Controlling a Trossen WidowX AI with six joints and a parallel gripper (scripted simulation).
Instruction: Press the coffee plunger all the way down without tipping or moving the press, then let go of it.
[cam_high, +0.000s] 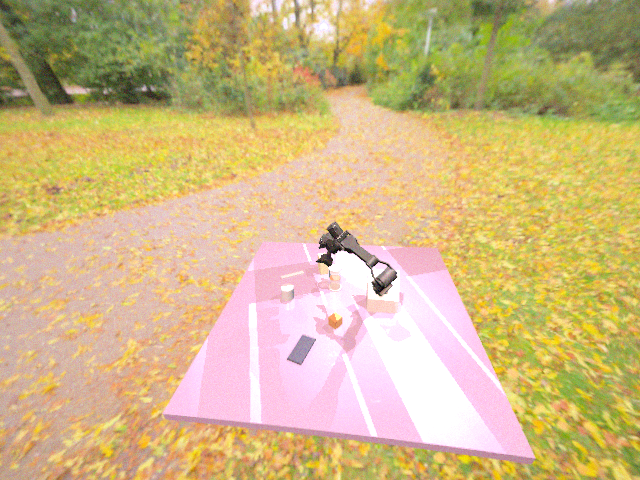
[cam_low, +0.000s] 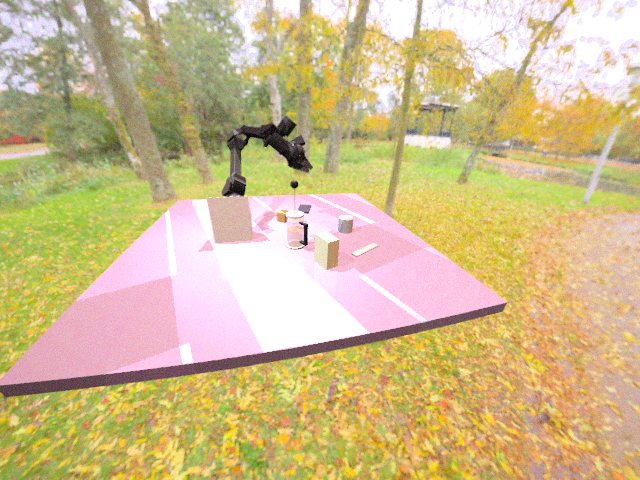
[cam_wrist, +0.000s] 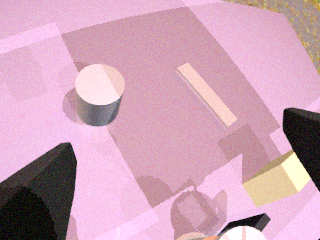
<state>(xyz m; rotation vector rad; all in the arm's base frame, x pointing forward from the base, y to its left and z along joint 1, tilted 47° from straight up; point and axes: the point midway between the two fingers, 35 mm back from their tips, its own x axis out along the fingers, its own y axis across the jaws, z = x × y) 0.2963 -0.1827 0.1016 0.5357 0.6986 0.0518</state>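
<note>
Right now the glass coffee press is 170 mm below my gripper tip, 110 mm to the right of it and 80 mm behind it. The rest, counted from my gripper tip: cream box: 270 mm to the right, 240 mm below, 10 mm behind; then dark flat slab: 350 mm to the left, 290 mm below, 60 mm ahead.
</note>
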